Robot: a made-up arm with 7 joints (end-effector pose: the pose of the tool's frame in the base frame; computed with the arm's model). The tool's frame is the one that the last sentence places. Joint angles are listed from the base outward.
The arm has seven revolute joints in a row. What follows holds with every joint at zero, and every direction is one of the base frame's.
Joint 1 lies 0.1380 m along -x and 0.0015 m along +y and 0.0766 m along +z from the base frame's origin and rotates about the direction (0.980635, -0.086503, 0.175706), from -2.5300 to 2.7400 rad.
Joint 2 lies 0.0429 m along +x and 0.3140 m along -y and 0.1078 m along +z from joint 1 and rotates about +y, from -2.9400 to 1.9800 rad.
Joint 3 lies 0.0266 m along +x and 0.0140 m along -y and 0.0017 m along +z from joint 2 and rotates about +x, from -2.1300 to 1.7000 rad.
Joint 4 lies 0.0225 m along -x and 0.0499 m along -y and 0.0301 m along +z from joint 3 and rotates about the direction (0.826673, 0.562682, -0.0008), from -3.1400 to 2.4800 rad.
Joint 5 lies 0.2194 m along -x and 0.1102 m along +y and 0.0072 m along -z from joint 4 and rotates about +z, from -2.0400 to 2.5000 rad.
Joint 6 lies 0.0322 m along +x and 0.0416 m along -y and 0.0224 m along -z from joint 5 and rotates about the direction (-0.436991, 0.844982, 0.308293), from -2.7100 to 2.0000 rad.
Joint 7 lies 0.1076 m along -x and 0.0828 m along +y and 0.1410 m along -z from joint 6 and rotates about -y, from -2.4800 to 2.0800 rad.
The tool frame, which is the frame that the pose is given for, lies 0.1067 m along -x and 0.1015 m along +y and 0.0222 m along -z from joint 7; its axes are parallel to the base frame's.
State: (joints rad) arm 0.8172 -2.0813 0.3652 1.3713 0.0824 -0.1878 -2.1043
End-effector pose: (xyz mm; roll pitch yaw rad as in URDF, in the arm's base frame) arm -269.6 -195.8 -379.1 -0.1585 0.1428 1.5449
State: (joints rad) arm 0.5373 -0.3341 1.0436 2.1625 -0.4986 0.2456 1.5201
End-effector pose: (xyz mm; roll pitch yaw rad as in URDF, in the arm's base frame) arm -144.9 -814.0 -106.3 2.5486 0.2092 0.6887
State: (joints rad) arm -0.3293 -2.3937 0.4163 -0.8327 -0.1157 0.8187 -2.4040
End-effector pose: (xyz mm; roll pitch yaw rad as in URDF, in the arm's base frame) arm 214.5 -150.8 277.8 0.1265 0.2923 -0.3814
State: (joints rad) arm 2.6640 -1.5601 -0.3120 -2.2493 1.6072 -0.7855 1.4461
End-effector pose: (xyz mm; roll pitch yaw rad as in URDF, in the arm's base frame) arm 181.3 703.9 -417.5 1.3235 -1.1674 -1.8377
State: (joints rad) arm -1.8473 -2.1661 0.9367 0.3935 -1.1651 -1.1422 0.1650
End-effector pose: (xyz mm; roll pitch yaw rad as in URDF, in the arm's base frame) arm -135.8 146.9 227.8 0.0951 -1.2614 0.5468
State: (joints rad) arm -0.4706 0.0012 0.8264 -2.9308 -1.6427 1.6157 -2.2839
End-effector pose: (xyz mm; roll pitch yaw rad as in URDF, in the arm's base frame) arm 33.8 -509.8 199.0 0.6670 1.1315 -0.6605
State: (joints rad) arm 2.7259 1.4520 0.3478 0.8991 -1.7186 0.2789 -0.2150
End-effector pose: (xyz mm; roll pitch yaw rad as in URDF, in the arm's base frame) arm 236.6 19.3 -45.8 1.5949 0.7131 3.0946
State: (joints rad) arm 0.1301 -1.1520 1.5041 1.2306 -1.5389 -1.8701 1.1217
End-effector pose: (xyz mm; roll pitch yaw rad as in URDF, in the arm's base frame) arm 69.7 -292.9 65.6 0.8461 -0.0020 -1.8479
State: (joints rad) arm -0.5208 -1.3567 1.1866 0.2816 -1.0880 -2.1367 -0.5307
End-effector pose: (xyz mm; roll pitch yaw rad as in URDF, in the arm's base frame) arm -177.8 -253.4 429.1 2.1467 0.0722 -1.3213
